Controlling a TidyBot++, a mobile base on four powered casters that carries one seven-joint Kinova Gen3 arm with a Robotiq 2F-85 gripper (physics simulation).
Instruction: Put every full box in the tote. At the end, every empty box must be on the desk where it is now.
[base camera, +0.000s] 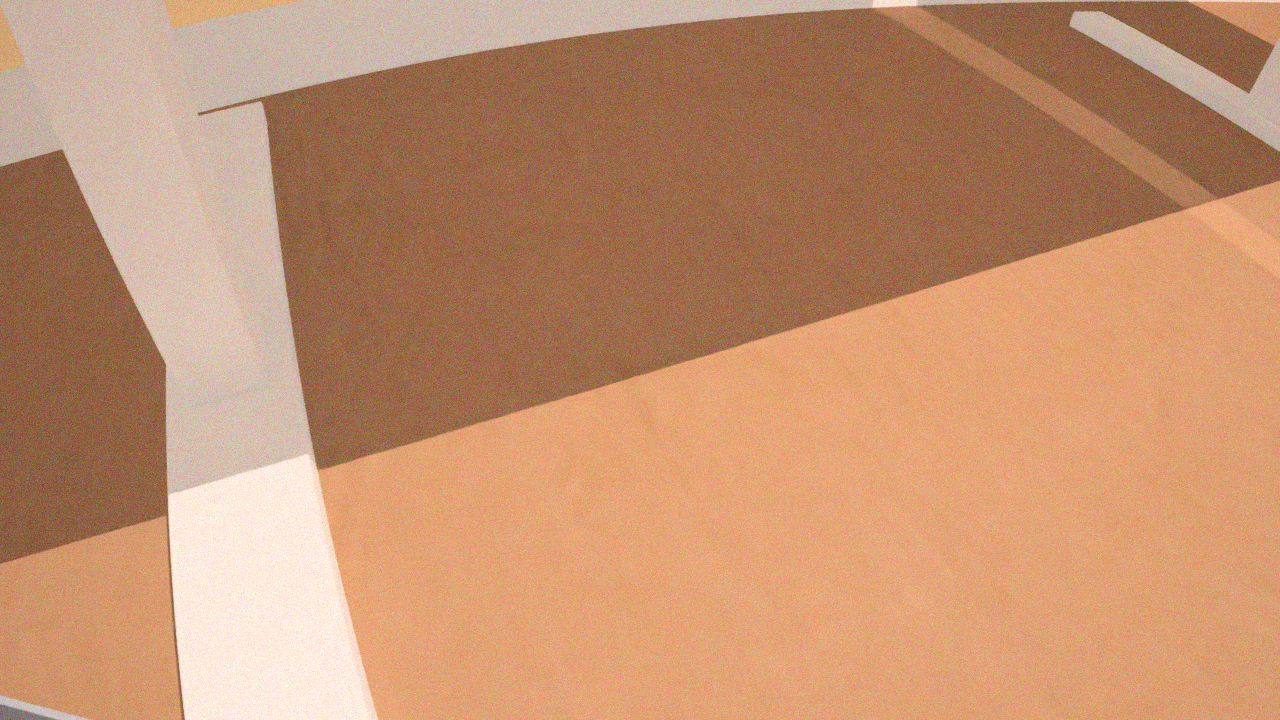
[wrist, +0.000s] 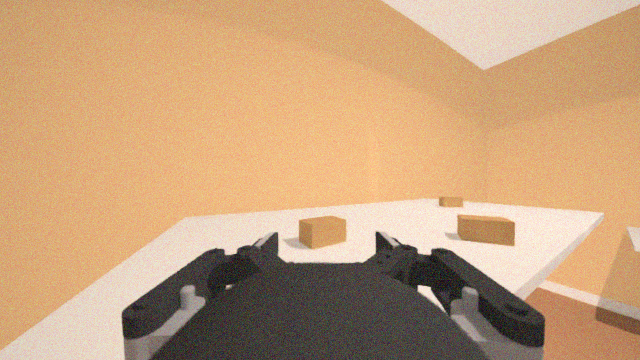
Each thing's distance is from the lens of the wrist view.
gripper (wrist: 326, 242): 0.16 m
white desk (wrist: 544, 237): 0.68 m
